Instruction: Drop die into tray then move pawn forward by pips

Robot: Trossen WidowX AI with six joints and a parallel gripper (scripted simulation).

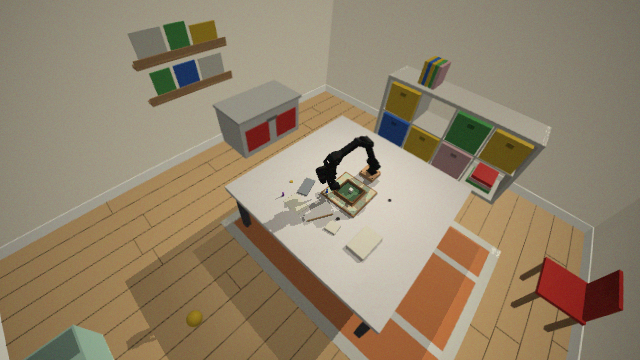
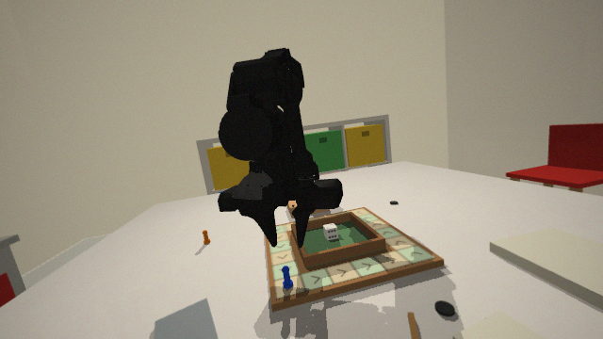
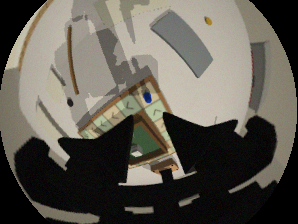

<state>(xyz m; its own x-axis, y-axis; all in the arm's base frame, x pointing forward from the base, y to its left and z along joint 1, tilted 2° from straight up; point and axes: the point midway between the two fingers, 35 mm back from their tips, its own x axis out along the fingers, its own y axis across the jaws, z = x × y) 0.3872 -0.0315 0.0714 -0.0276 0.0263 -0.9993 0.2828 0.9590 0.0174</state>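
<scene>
Now: the blue pawn 50 mm below my gripper tip, 10 mm to the right of it and 10 mm ahead of it. Also, from my gripper tip: white die 130 mm behind, 80 mm to the left, 50 mm below; dice tray 120 mm behind, 80 mm to the left, 70 mm below; grey card 130 mm to the right, 90 mm ahead, 70 mm below.
</scene>
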